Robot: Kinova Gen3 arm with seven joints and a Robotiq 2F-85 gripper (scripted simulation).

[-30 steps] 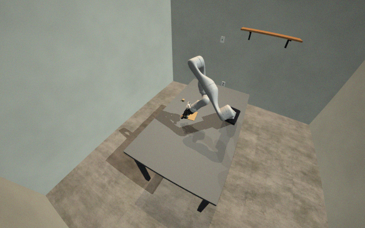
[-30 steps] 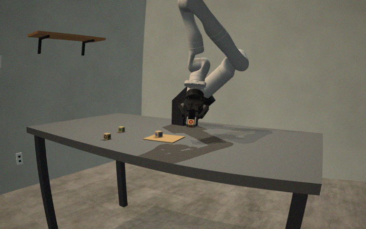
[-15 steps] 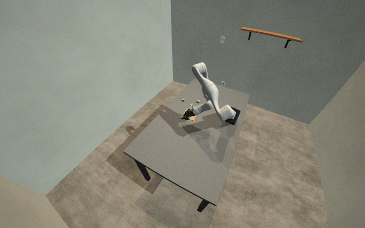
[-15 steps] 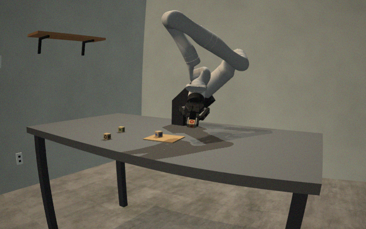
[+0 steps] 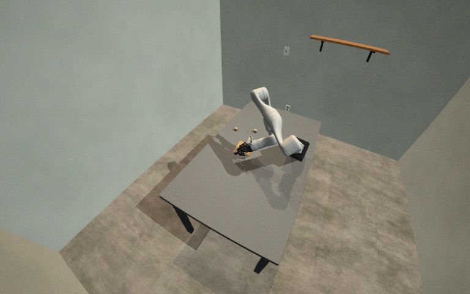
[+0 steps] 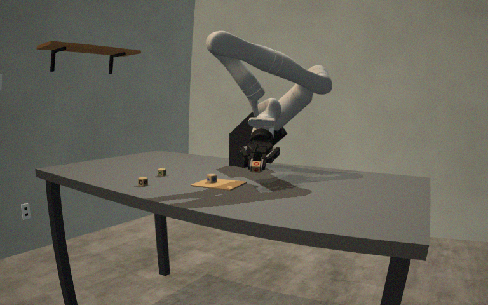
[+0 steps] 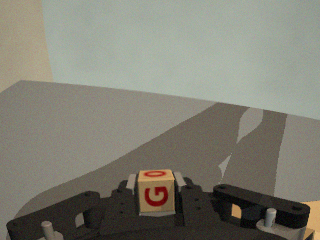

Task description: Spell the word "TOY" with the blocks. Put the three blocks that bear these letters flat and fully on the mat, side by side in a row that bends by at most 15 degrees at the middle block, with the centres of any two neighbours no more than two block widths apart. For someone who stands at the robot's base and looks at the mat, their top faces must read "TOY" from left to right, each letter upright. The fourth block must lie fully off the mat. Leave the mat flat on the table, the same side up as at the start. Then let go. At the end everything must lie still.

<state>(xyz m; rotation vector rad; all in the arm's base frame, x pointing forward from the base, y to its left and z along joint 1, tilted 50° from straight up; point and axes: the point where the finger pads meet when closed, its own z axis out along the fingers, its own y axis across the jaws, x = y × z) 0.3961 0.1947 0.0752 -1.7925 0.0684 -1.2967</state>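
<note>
Right now the tan mat is 10 mm ahead of my hand, 140 mm to the right of it and 80 mm below it. The rest, counted from my hand: block (right at my hand).
</note>
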